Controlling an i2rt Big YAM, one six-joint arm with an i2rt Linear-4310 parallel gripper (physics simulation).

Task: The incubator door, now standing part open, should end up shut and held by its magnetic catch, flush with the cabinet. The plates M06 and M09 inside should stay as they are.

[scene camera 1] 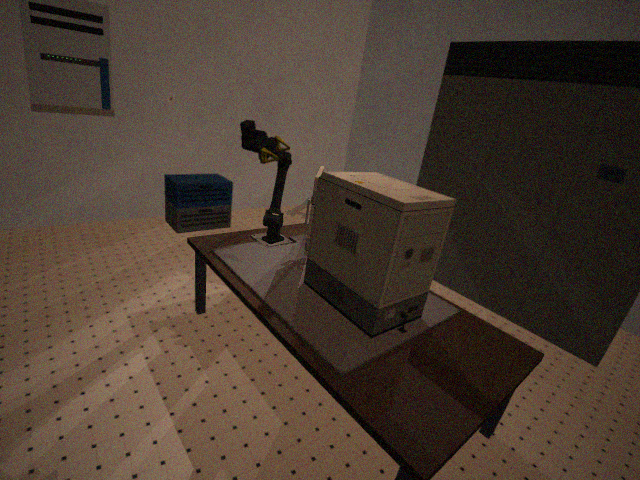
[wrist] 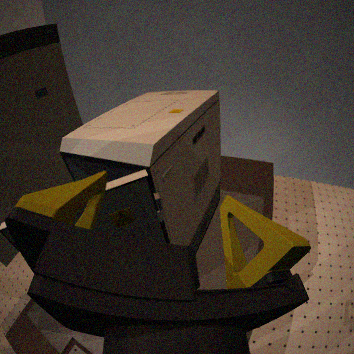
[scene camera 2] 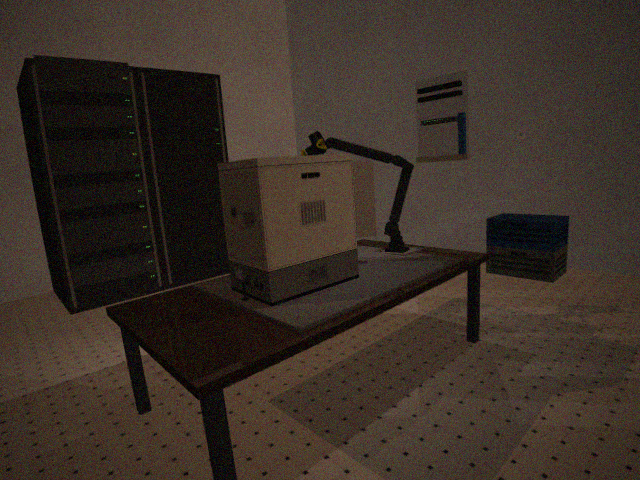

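Where they show: gripper, fingertip midpoint: [scene camera 1: 284, 153] [wrist: 167, 190] [scene camera 2: 309, 150]; arm's base, origin of the base link: [scene camera 1: 273, 239] [scene camera 2: 397, 250].
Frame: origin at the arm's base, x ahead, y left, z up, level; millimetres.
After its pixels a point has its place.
The incubator cabinet [scene camera 1: 356, 222] {x 755, y -274, z 411 mm} [scene camera 2: 284, 217] {x 919, y 20, z 326 mm} [wrist: 177, 200] {x 557, y -235, z 374 mm} stands upright on the table. Its door [scene camera 1: 308, 222] {x 473, y -224, z 308 mm} [scene camera 2: 364, 198] {x 322, y 0, z 335 mm} [wrist: 127, 180] {x 452, y -195, z 517 mm} stands part open and swung out from the front. It shows as a thin edge in scene camera 1 and as a tan panel beyond the cabinet in scene camera 2. In the wrist view its pale top edge and dark face show, partly behind the gripper. My gripper [scene camera 1: 279, 151] {x 352, y -309, z 597 mm} [scene camera 2: 314, 148] {x 352, y -309, z 597 mm} [wrist: 167, 190] {x 352, y -309, z 597 mm} is open and empty, raised in front of the cabinet at about the height of its top or above. Plates M06 and M09 do not show.
The cabinet stands on a grey mat [scene camera 1: 330, 341] {x 861, y -456, z 2 mm} on the brown table [scene camera 1: 465, 361] {x 1264, y -113, z -12 mm} [scene camera 2: 180, 330] {x 1315, y -141, z -12 mm}. The arm's base is bolted near the table's far end. A blue and grey crate [scene camera 1: 199, 198] [scene camera 2: 527, 245] is beyond that end. A dark rack [scene camera 2: 44, 129] stands behind the table.
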